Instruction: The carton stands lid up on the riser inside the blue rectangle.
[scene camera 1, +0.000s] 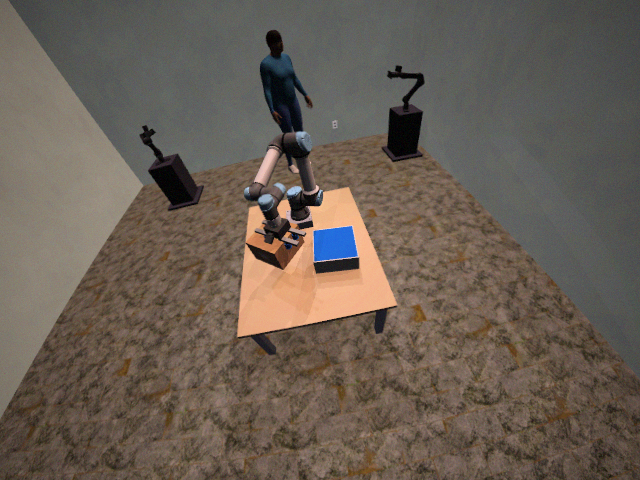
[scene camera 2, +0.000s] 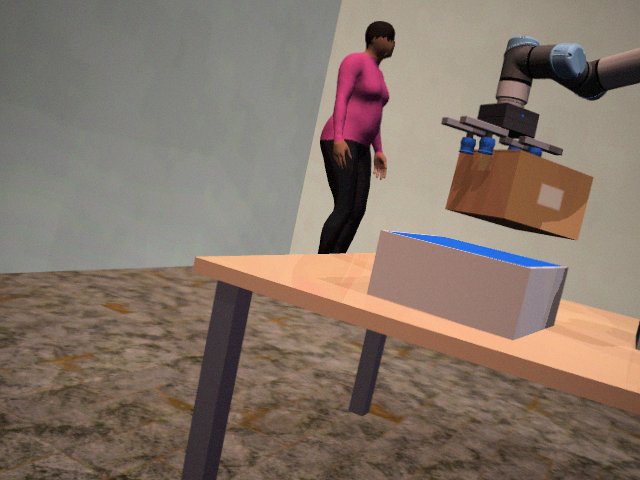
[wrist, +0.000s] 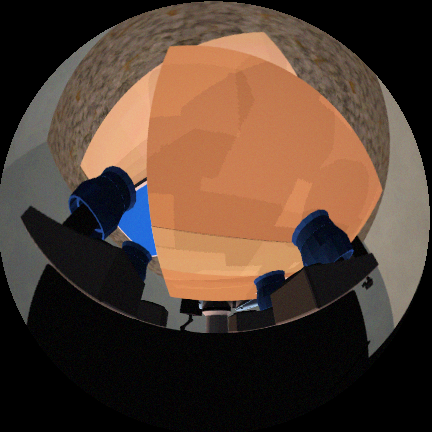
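The brown carton (scene camera 1: 266, 255) (scene camera 2: 527, 180) (wrist: 240, 165) hangs in the air, about level, with a seam across its upward face and a white label on one side. My suction gripper (scene camera 1: 280, 236) (scene camera 2: 501, 149) (wrist: 207, 245) is over it and holds it from above; in the wrist view the right cups are at its top face, while the left cups stand out past its edge. The riser (scene camera 1: 336, 265) (scene camera 2: 444, 284) stands on the table. The blue rectangle (scene camera 1: 334, 243) (scene camera 2: 480, 249) (wrist: 137, 220) covers its top. In scene camera 1 the carton is left of the riser, apart from it.
The wooden table (scene camera 1: 315, 304) (scene camera 2: 289, 279) carries the riser and the arm's base (scene camera 1: 299, 218). A person in teal (scene camera 1: 281, 77) stands behind the table, between two dark pedestals (scene camera 1: 173, 180) (scene camera 1: 404, 131) with small arms. A person in pink (scene camera 2: 359, 103) stands beyond the table.
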